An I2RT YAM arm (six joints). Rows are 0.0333 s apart.
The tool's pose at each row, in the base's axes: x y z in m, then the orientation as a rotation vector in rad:
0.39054, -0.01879, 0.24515, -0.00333, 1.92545, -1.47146
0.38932, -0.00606, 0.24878, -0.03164, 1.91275, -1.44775
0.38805, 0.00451, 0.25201, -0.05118, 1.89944, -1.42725
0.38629, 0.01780, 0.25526, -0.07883, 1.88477, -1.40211
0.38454, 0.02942, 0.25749, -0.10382, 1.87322, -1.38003
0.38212, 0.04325, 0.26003, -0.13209, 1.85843, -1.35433
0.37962, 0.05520, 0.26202, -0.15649, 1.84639, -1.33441
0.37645, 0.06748, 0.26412, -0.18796, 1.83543, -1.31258
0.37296, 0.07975, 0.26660, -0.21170, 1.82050, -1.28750
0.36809, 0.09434, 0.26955, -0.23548, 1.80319, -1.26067
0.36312, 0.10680, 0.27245, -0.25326, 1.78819, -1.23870
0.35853, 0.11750, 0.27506, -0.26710, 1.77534, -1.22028
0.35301, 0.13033, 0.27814, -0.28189, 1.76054, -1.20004
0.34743, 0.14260, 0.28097, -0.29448, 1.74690, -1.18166
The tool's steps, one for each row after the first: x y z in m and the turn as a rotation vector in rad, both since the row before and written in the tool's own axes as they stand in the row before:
-0.00609, 0.00094, -0.01178, -0.01580, -0.03000, 0.00081
-0.00527, 0.00066, -0.00978, -0.01137, -0.02548, 0.00413
-0.00638, 0.00161, -0.01212, -0.01593, -0.03150, 0.00209
-0.00543, 0.00202, -0.01046, -0.01497, -0.02686, 0.00074
-0.00650, 0.00257, -0.01244, -0.01675, -0.03184, 0.00144
-0.00557, 0.00243, -0.01077, -0.01368, -0.02601, -0.00047
-0.00565, 0.00239, -0.01130, -0.01777, -0.02847, -0.00430
-0.00598, 0.00213, -0.01134, -0.01526, -0.02970, 0.00301
-0.00707, 0.00253, -0.01375, -0.01534, -0.03213, 0.00427
-0.00614, 0.00179, -0.01214, -0.01172, -0.02629, 0.00456
-0.00542, 0.00148, -0.01052, -0.00940, -0.02185, 0.00443
-0.00673, 0.00196, -0.01247, -0.00997, -0.02438, 0.00515
-0.00649, 0.00203, -0.01197, -0.00872, -0.02199, 0.00515

